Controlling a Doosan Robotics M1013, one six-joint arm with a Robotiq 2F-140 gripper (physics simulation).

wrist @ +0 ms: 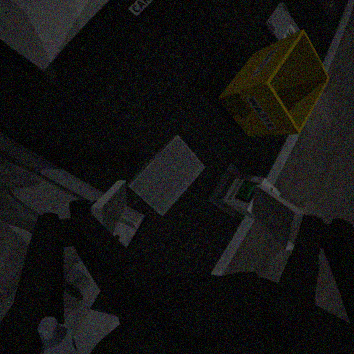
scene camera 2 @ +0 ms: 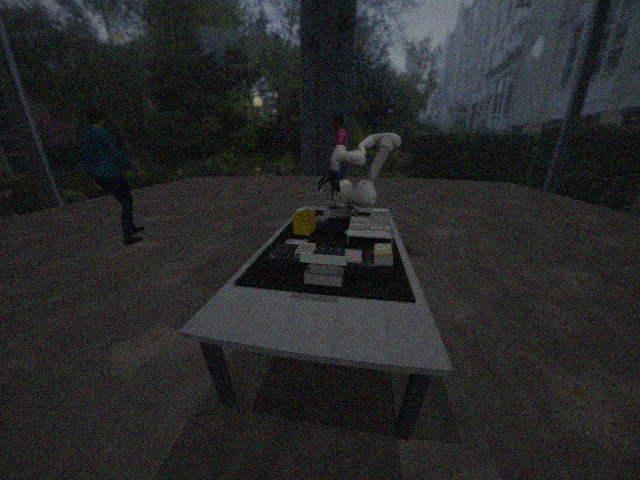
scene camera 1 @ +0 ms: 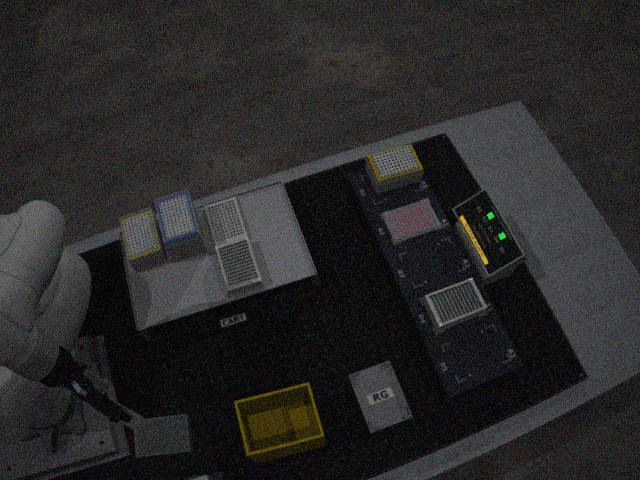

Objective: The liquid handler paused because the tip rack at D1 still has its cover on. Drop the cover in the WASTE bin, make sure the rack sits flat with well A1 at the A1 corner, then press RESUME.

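Frame: origin at the arm's base, x back, y right, z up, level; millimetres.
Seen in the pictures: gripper, fingertip midpoint: (wrist: 190,196) (scene camera 2: 326,197) (scene camera 1: 121,405); arm's base, origin of the base link: (wrist: 11,257) (scene camera 2: 342,209) (scene camera 1: 51,401).
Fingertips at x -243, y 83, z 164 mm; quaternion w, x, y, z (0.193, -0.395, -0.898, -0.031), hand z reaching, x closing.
Observation:
Pixels of each thing's top centre, then the offset from my fingertips to it. "spot": a spot on its surface instead.
- plain grey rectangular piece, middle of its top: (wrist: 169,175) (scene camera 1: 160,435) (scene camera 2: 321,217) dz -171, dx -27, dy +35 mm
- yellow WASTE bin, middle of its top: (scene camera 1: 278,418) (wrist: 302,79) (scene camera 2: 304,213) dz -61, dx -306, dy +66 mm
- yellow-rimmed tip rack, middle of its top: (scene camera 1: 395,159) (scene camera 2: 383,246) dz -70, dx -705, dy -511 mm
- control panel, surface spot: (scene camera 1: 488,235) spot: dz -77, dx -866, dy -252 mm
- yellow-rimmed rack, middle of its top: (scene camera 1: 139,232) dz -66, dx -46, dy -440 mm
- blue-rimmed rack, middle of its top: (scene camera 1: 175,214) (scene camera 2: 380,209) dz -33, dx -149, dy -446 mm
- pink plate, middle of its top: (scene camera 1: 412,218) (scene camera 2: 353,254) dz -128, dx -712, dy -366 mm
- white slatted rack, middle of its top: (scene camera 1: 456,301) (scene camera 2: 305,247) dz -111, dx -746, dy -121 mm
- RG block, middle of its top: (scene camera 1: 380,395) (wrist: 291,32) (scene camera 2: 296,241) dz -182, dx -533, dy +35 mm
A plain grey rectangular piece (scene camera 1: 162,435) (wrist: 167,175), which looks like the cover, lies beside the robot base. My gripper (scene camera 1: 131,419) (scene camera 2: 326,187) (wrist: 190,196) is open and empty; in the wrist view its spread pads show on either side of the piece's near end, apart from it. The yellow WASTE bin (scene camera 1: 286,448) (scene camera 2: 304,223) (wrist: 240,107) stands to the piece's right in scene camera 1. A yellow-rimmed tip rack (scene camera 1: 395,162) (scene camera 2: 383,254) sits at the deck's far end, its hole grid showing without a cover. The slot labels and A1 mark are too small to read. The control panel (scene camera 1: 488,235) shows two green squares; RESUME is not legible.
The CART tray (scene camera 1: 284,232) holds a yellow-rimmed rack (scene camera 1: 140,235), a blue-rimmed rack (scene camera 1: 176,215) and two pale racks. A pink plate (scene camera 1: 412,221) and a white slatted rack (scene camera 1: 455,302) sit on the deck. The RG block (scene camera 1: 379,413) lies right of the bin.

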